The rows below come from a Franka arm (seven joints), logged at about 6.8 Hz.
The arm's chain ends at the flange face. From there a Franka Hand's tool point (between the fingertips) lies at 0.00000 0.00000 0.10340 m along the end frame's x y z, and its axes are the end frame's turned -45 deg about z.
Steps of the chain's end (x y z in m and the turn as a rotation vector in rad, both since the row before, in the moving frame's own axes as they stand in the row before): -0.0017, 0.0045, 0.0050, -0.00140, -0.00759, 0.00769; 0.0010, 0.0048, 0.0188, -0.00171, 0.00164, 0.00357; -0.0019, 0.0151, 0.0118, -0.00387, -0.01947, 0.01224; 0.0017, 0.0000, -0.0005, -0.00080, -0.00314, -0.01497; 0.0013, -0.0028, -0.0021, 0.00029, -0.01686, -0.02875; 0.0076, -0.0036, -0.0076, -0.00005, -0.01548, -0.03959; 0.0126, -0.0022, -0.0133, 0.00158, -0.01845, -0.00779; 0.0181, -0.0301, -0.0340, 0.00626, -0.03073, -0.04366; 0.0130, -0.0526, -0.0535, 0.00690, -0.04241, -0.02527
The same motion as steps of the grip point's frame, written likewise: -0.0050, 0.0015, 0.0050, 0.00438, -0.00636, 0.00769; -0.0027, 0.0043, 0.0188, -0.00237, -0.00005, 0.00357; -0.0137, 0.0082, 0.0118, 0.01103, -0.01650, 0.01224; 0.0009, 0.0010, -0.0005, 0.00165, -0.00279, -0.01497; 0.0017, -0.0023, -0.0021, 0.01213, -0.01172, -0.02875; 0.0068, 0.0017, -0.0076, 0.01091, -0.01098, -0.03959; 0.0092, 0.0059, -0.0133, 0.01416, -0.01193, -0.00779; 0.0322, -0.0111, -0.0341, 0.02616, -0.01730, -0.04366; 0.0437, -0.0316, -0.0536, 0.03487, -0.02511, -0.02527
